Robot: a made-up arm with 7 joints. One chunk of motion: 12 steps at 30 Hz.
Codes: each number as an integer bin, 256 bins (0 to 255) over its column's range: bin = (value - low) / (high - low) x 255, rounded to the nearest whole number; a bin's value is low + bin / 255 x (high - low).
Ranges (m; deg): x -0.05..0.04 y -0.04..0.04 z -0.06..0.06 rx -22..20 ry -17..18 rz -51..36
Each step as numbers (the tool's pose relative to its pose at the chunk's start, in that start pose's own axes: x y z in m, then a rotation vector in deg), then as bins.
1 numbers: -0.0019 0.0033 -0.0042 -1.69 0.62 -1.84
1 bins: 136 138 119 123 128 144
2 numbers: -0.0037 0.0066 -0.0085 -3.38 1.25 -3.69
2 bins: 131 149 109 113 133 139
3 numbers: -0.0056 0.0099 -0.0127 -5.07 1.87 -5.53
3 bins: 126 159 101 103 137 133
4 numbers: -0.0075 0.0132 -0.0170 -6.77 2.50 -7.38
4 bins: 120 170 91 92 142 128
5 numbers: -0.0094 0.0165 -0.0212 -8.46 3.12 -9.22
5 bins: 115 180 82 82 147 122
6 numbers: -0.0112 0.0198 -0.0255 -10.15 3.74 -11.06
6 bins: 110 191 73 72 151 117
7 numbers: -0.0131 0.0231 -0.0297 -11.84 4.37 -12.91
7 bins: 105 201 64 62 156 112
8 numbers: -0.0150 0.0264 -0.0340 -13.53 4.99 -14.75
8 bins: 99 212 55 51 160 106
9 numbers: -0.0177 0.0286 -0.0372 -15.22 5.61 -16.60
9 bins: 92 219 48 41 165 101
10 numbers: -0.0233 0.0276 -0.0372 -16.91 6.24 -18.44
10 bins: 76 215 48 31 169 95
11 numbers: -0.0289 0.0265 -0.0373 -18.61 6.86 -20.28
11 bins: 60 212 48 21 174 90
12 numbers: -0.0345 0.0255 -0.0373 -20.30 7.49 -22.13
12 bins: 44 209 48 10 178 85
